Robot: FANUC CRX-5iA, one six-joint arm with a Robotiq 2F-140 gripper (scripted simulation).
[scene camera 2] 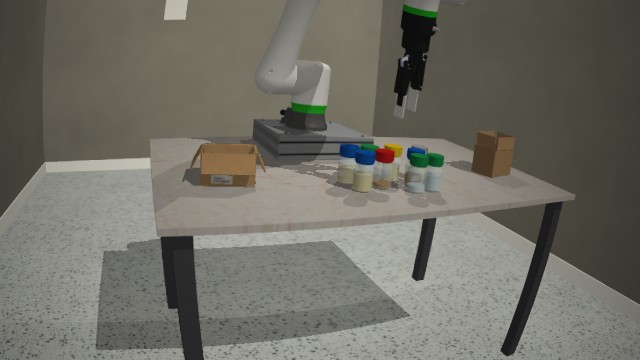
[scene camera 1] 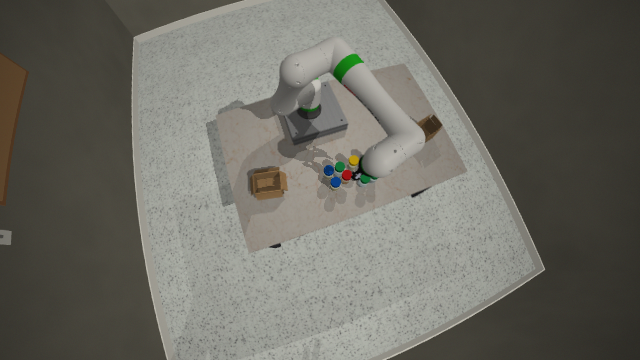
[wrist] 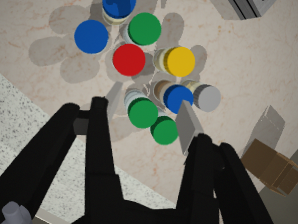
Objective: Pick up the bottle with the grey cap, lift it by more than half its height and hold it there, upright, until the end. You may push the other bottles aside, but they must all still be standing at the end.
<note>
In view: my gripper (scene camera 2: 404, 113), a blue-capped bottle (wrist: 171, 97), a green-capped bottle (wrist: 143, 30), a yellow-capped bottle (wrist: 179, 61), a red-capped bottle (scene camera 2: 383, 169) and a green-capped bottle (wrist: 143, 113).
The red-capped bottle shows as well in the wrist view (wrist: 129, 59). My gripper is seen too in the wrist view (wrist: 150, 102).
</note>
